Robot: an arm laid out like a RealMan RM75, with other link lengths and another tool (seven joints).
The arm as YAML. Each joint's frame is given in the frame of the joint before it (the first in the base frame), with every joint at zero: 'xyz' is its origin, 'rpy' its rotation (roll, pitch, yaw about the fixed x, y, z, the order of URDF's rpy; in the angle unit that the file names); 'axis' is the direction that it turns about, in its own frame. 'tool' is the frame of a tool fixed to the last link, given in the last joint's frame.
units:
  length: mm
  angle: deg
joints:
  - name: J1
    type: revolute
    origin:
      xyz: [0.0, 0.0, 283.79]
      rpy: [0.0, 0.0, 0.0]
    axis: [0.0, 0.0, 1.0]
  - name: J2
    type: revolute
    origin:
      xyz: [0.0, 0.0, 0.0]
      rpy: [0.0, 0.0, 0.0]
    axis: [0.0, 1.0, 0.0]
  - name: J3
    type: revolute
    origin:
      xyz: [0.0, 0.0, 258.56]
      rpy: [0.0, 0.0, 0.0]
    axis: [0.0, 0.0, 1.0]
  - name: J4
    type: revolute
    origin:
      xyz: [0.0, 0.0, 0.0]
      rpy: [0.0, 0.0, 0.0]
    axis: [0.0, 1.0, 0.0]
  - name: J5
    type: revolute
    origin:
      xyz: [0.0, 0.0, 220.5]
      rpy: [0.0, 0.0, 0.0]
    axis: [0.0, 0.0, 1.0]
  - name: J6
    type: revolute
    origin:
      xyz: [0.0, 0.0, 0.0]
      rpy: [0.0, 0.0, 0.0]
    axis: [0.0, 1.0, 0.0]
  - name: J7
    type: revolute
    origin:
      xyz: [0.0, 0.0, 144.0]
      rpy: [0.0, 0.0, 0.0]
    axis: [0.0, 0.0, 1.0]
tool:
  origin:
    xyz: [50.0, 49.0, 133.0]
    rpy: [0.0, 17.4, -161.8]
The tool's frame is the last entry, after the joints.
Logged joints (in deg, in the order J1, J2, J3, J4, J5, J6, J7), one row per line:
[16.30 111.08 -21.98 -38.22 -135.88 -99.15 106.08]
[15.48 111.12 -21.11 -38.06 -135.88 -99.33 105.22]
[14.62 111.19 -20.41 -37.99 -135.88 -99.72 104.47]
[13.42 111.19 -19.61 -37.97 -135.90 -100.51 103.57]
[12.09 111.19 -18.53 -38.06 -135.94 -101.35 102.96]
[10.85 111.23 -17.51 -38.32 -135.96 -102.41 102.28]
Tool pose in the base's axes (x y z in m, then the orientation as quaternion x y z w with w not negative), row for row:
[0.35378 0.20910 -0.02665 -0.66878 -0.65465 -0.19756 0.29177]
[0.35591 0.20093 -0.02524 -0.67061 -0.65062 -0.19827 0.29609]
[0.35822 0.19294 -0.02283 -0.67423 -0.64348 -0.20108 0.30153]
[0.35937 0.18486 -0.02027 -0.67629 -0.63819 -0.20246 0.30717]
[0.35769 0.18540 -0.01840 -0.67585 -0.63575 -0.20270 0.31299]
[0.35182 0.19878 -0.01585 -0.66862 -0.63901 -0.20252 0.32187]
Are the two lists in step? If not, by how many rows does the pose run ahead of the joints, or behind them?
The pose runs 2 rows ahead of the joints: the pose in row i belongs to the joints in row i + 2.
